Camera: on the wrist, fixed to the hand. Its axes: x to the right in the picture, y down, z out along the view.
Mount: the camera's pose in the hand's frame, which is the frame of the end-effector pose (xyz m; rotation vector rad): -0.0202 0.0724 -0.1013 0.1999 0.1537 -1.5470
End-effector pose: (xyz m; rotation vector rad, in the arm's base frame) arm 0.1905 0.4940 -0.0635 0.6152 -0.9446 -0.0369
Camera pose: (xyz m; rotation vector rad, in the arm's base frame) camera 0.2393 0.6083 -0.0852 1.3860 -0.1327 -1.2581
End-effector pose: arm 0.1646 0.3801 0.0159 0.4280 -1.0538 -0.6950
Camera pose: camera 0.2717 0.4456 0.0035 1.4887 -0.4731 -1.8620
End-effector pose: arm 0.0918 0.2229 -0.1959 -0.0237 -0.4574 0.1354
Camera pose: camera 0.1096 0.2927 -0.2995 0.5074 -0.2082 -1.3319
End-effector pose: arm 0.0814 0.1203 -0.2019 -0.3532 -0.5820 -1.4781
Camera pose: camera 0.1682 0.0859 -0.2867 0.5359 -0.9267 -2.8282
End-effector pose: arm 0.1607 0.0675 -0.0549 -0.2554 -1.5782 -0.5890
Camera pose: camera 0.2861 0.0802 -0.0594 1.2551 -1.4295 -1.5282
